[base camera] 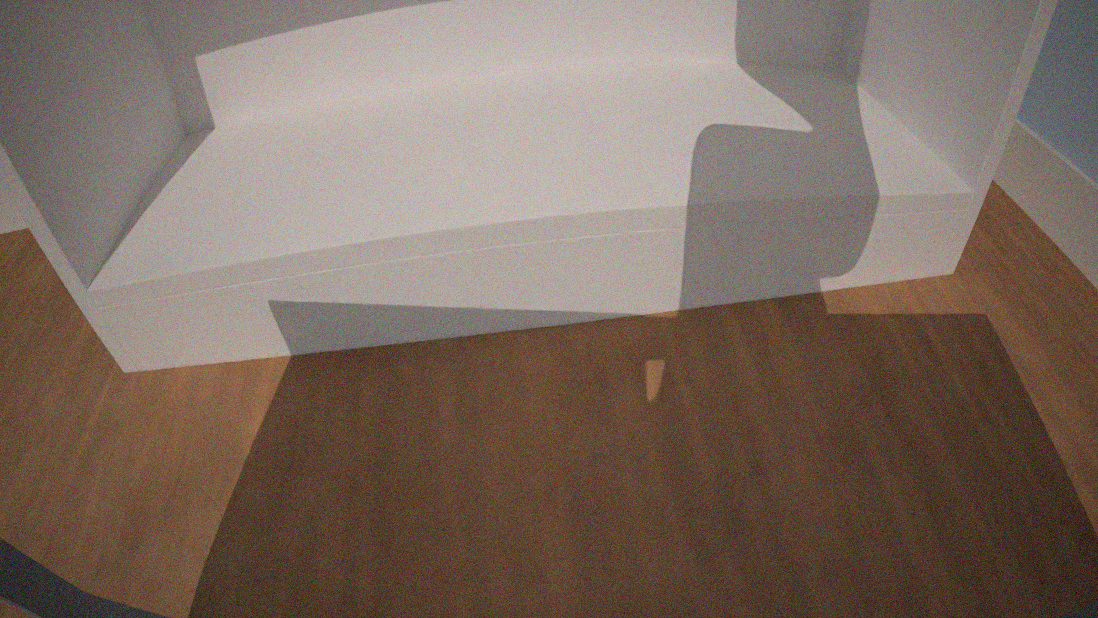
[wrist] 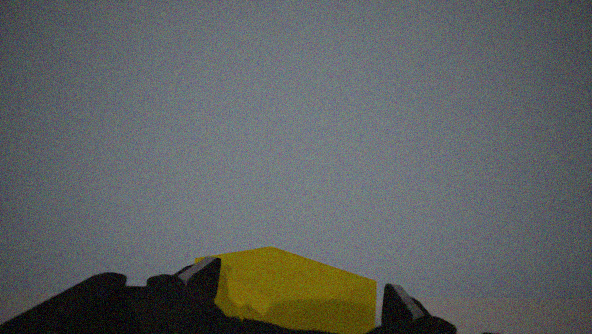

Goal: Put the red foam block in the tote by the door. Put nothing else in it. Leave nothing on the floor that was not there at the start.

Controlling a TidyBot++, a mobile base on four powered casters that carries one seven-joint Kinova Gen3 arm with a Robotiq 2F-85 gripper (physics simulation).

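Places are measured from the arm's base along level axes (x down, y ahead, z right), in metres.
Pixels of known places: gripper, between the fingertips: (wrist: 299, 289).
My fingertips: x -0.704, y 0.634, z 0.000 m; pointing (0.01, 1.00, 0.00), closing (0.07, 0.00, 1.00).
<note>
Behind a point stands the place of what it marks.
In the wrist view my gripper (wrist: 299, 289) @(y 0.634, x -0.704, z 0.000 m) is open, its two dark fingers standing wide apart at the bottom edge. A yellow block (wrist: 294, 282) @(y 0.630, x -0.708, z -0.003 m) sits between the open fingers, close to the camera, with a plain grey wall behind it. I cannot tell whether the fingers touch it. The gripper and the arm do not show in the base camera view; only their shadow falls on a white shelf unit (base camera: 529, 280) @(y 0.439, x 0.349, z -0.035 m).
The large white shelf unit (base camera: 928, 102) @(y 0.599, x 0.256, z 0.339 m) with upright side panels stands on the wooden floor (base camera: 130, 476) @(y 0.271, x 0.397, z -0.345 m) just ahead of the base. A white baseboard (base camera: 1050, 199) @(y 0.608, x 0.357, z 0.571 m) and a blue-grey wall run along the right.
</note>
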